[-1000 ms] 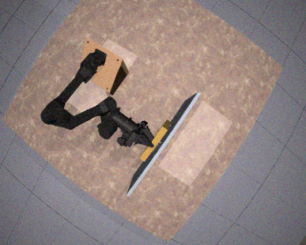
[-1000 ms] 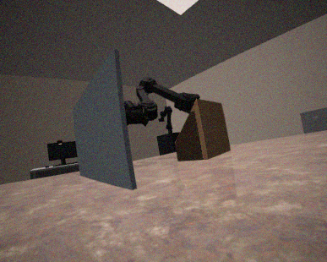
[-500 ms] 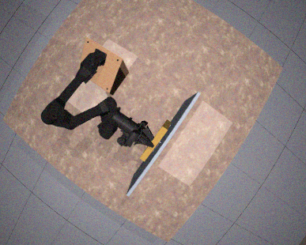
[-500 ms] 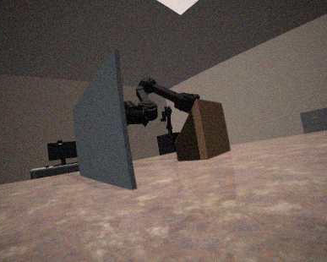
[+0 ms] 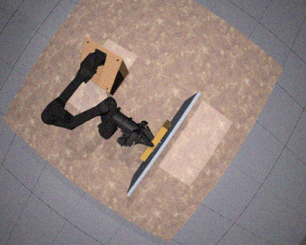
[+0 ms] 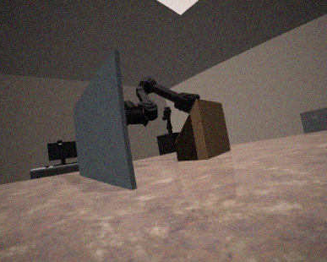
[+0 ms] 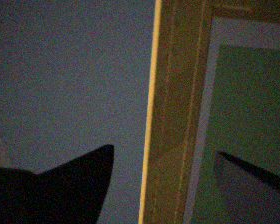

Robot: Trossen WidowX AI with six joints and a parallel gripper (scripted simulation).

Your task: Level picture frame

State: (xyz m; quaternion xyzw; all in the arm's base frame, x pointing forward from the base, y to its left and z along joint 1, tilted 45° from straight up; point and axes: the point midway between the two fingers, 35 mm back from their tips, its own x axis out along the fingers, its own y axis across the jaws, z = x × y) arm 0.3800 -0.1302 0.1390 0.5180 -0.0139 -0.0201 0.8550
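Now: gripper tip 10 mm short of the picture frame, 10 mm to the right of it and 50 mm above it. Also, from my gripper tip: blue-grey wall panel: 20 mm ahead, 20 mm to the left, 60 mm below.
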